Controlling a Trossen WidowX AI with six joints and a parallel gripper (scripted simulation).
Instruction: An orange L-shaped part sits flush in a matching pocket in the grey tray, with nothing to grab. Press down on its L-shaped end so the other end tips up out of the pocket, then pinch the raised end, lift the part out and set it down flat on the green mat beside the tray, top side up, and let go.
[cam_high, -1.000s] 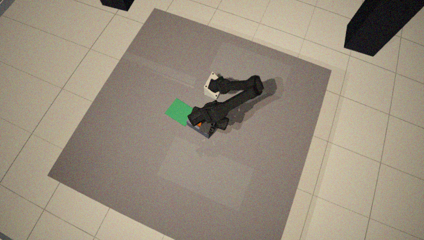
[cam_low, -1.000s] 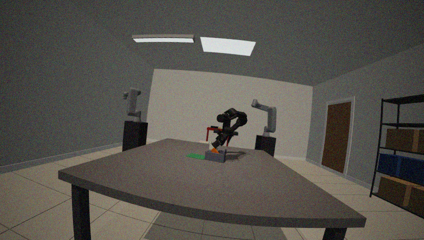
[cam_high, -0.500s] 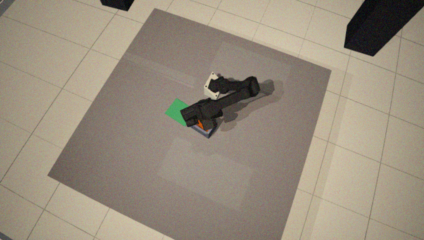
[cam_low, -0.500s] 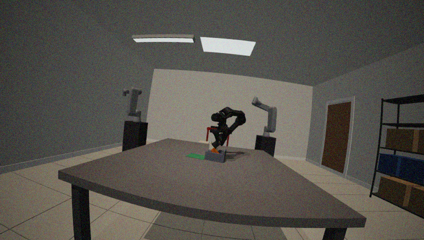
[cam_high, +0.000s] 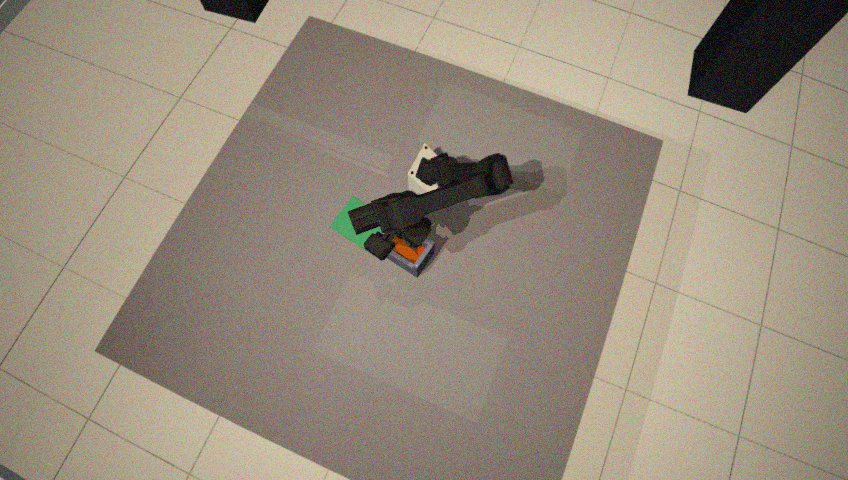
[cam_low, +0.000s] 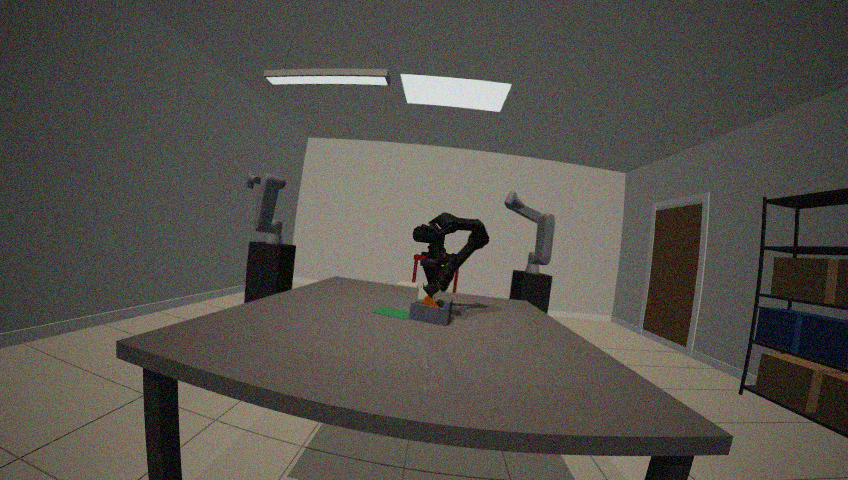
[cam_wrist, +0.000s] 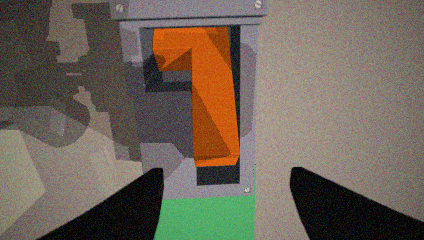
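Right now the orange L-shaped part is 1 cm behind my gripper tip, 3 cm to the left of it and 10 cm below it. Also, from my gripper tip: green mat: 5 cm behind, 14 cm to the right, 16 cm below.
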